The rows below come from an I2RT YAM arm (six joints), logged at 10 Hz.
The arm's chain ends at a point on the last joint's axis. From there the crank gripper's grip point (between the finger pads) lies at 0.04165 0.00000 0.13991 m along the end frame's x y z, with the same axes.
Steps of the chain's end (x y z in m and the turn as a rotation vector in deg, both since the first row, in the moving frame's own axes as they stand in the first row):
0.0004 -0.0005 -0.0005 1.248 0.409 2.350
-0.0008 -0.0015 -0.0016 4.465 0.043 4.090
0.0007 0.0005 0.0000 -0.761 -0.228 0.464
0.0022 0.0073 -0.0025 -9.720 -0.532 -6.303
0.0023 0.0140 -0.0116 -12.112 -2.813 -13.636
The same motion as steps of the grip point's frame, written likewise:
0.0014 -0.0018 -0.0008 1.248 0.409 2.350
-0.0004 -0.0094 -0.0019 4.465 0.043 4.090
0.0001 0.0027 0.0002 -0.761 -0.228 0.464
0.0020 0.0264 -0.0037 -9.720 -0.532 -6.303
-0.0022 0.0344 -0.0118 -12.112 -2.813 -13.636

